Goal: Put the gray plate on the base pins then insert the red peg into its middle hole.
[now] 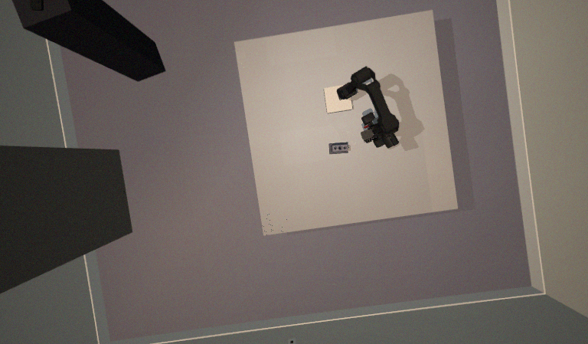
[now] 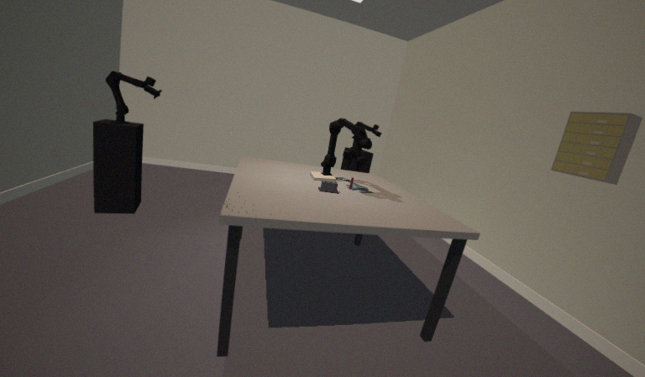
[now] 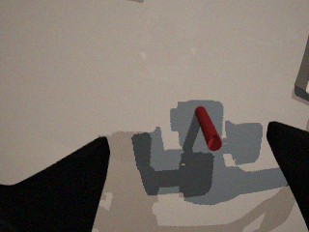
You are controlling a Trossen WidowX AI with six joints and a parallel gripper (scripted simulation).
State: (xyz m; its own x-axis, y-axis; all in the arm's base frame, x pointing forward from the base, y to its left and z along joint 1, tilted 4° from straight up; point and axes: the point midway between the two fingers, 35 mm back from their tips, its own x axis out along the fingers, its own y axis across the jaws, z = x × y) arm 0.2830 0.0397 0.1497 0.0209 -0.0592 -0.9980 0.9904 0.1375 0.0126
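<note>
My gripper tip is now 100 mm above the red peg, 40 mm to the right of it and 40 mm past it. From my gripper tip the other things lie so: gray plate 170 mm to the right, 100 mm below, 40 mm ahead; base 170 mm to the right, 130 mm below, 30 mm ahead.
</note>
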